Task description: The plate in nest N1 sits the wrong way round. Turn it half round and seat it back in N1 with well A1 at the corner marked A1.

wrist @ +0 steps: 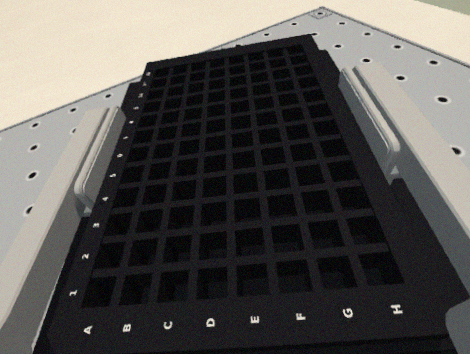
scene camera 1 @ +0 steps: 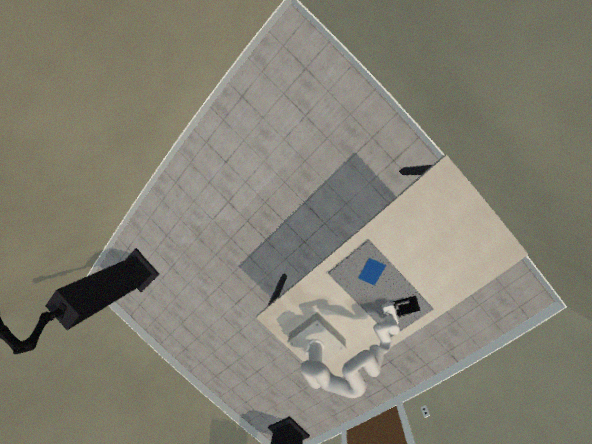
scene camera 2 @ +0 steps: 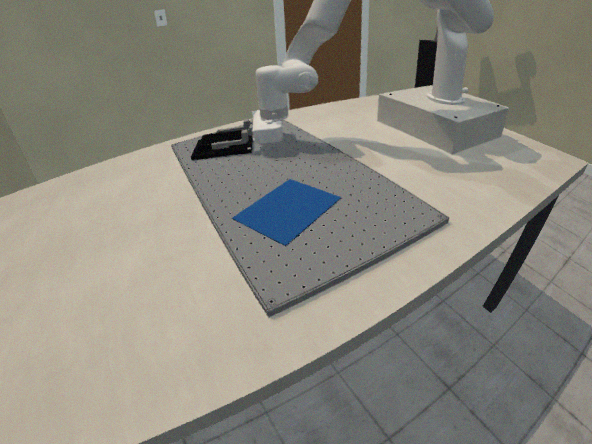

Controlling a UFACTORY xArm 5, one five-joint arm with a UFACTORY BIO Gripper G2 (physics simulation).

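Note:
The black plate (scene camera 1: 413, 304) (scene camera 2: 229, 137) (wrist: 230, 165) lies level at the black nest (scene camera 2: 201, 155) (wrist: 429, 240), whose dark edges show beside it in the wrist view. Whether it is fully seated or slightly raised is hard to tell. My gripper (scene camera 1: 404, 304) (scene camera 2: 216, 138) (wrist: 234, 136) is shut on the plate, one finger along each long side. In the wrist view, well A1 (wrist: 98, 291) is at the lower left, row A runs along the left finger, and column 12 is at the far end. The nest's own A1 corner mark cannot be made out.
The nest stands near one corner of the grey perforated board (scene camera 1: 350, 270) (scene camera 2: 350, 250) (wrist: 420, 105). A flat blue rectangle (scene camera 1: 372, 271) (scene camera 2: 287, 211) lies on the board. The arm's grey base block (scene camera 2: 440, 117) stands on the table (scene camera 1: 450, 225) (scene camera 2: 125, 300) beside the board.

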